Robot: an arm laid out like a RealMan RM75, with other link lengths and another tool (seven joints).
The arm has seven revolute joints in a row. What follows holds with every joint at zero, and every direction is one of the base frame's. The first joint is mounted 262.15 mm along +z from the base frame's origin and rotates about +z. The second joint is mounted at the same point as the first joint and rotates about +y. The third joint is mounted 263.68 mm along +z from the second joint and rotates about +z. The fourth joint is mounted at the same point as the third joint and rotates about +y. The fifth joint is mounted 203.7 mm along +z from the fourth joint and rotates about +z. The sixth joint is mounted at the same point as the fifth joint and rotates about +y. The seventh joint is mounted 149.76 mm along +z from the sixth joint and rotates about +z. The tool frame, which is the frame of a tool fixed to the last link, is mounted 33 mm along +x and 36 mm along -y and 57 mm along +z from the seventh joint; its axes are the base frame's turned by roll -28.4, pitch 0 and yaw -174.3 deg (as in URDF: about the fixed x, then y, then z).
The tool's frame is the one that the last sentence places.
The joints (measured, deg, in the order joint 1, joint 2, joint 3, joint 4, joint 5, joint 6, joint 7), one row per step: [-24.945 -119.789 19.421 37.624 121.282 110.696 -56.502]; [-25.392 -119.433 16.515 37.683 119.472 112.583 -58.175]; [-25.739 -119.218 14.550 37.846 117.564 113.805 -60.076]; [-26.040 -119.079 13.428 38.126 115.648 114.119 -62.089]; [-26.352 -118.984 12.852 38.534 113.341 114.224 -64.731]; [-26.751 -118.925 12.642 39.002 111.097 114.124 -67.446]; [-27.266 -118.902 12.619 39.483 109.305 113.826 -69.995]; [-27.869 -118.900 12.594 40.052 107.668 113.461 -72.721]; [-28.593 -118.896 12.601 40.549 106.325 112.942 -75.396]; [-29.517 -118.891 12.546 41.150 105.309 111.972 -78.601]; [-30.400 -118.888 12.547 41.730 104.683 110.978 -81.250]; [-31.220 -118.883 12.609 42.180 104.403 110.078 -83.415]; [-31.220 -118.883 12.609 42.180 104.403 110.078 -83.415]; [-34.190 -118.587 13.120 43.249 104.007 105.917 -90.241]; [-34.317 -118.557 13.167 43.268 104.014 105.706 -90.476]
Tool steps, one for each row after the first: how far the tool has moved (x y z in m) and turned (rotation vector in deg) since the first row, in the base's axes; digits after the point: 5 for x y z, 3 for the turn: [0.00328 0.00377 0.01660 1.973 -3.361 0.648]; [0.00588 0.00726 0.02991 3.455 -6.181 1.347]; [0.00731 0.01181 0.04030 4.648 -8.269 2.284]; [0.00929 0.01682 0.05017 5.414 -10.496 3.348]; [0.01189 0.02207 0.05867 5.840 -12.528 4.275]; [0.01481 0.02748 0.06505 5.903 -14.154 5.079]; [0.01802 0.03317 0.07100 5.751 -15.736 5.918]; [0.02149 0.03932 0.07580 5.376 -17.160 6.762]; [0.02460 0.04744 0.07993 4.708 -18.475 8.134]; [0.02756 0.05490 0.08283 4.100 -19.349 9.298]; [0.03037 0.06139 0.08427 3.423 -19.911 10.266]; [0.03037 0.06139 0.08427 3.423 -19.911 10.266]; [0.03884 0.08630 0.08817 1.519 -21.193 14.057]; [0.03915 0.08742 0.08828 1.462 -21.200 14.215]
